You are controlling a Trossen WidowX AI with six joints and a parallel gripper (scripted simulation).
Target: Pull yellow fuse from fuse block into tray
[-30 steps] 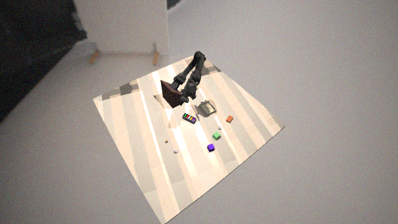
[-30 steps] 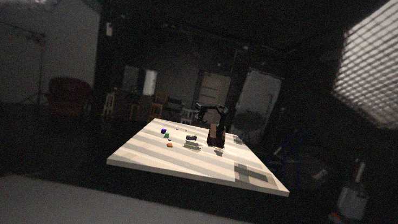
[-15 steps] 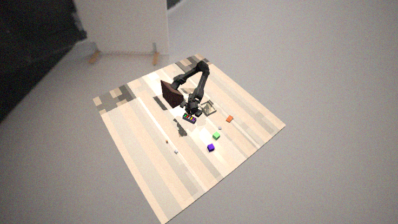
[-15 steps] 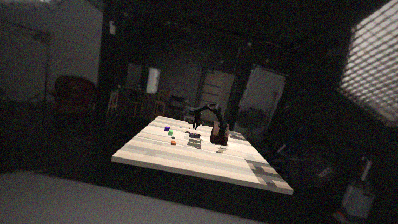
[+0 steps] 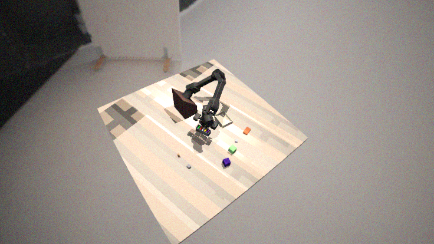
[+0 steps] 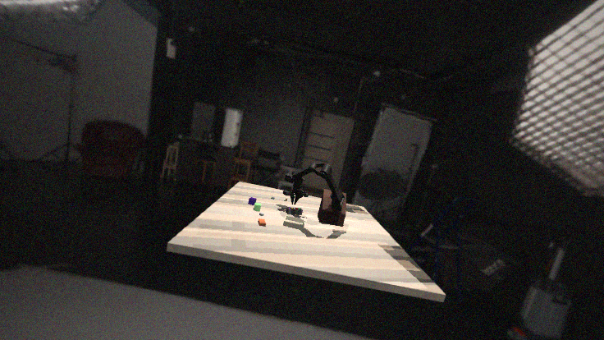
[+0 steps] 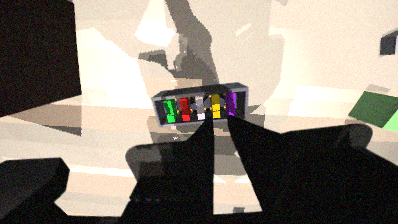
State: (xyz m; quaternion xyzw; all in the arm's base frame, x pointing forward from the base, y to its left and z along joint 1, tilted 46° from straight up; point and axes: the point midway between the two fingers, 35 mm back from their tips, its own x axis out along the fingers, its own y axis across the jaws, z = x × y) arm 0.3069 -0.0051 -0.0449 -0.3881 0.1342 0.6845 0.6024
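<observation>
Right now my gripper tip is 4 cm above the yellow fuse. Also, from my gripper tip: green fuse (6 cm behind, 2 cm to the right, 4 cm below); then purple fuse (2 cm ahead, 1 cm to the left, 4 cm below); then red fuse (4 cm behind, 1 cm to the right, 4 cm below).
</observation>
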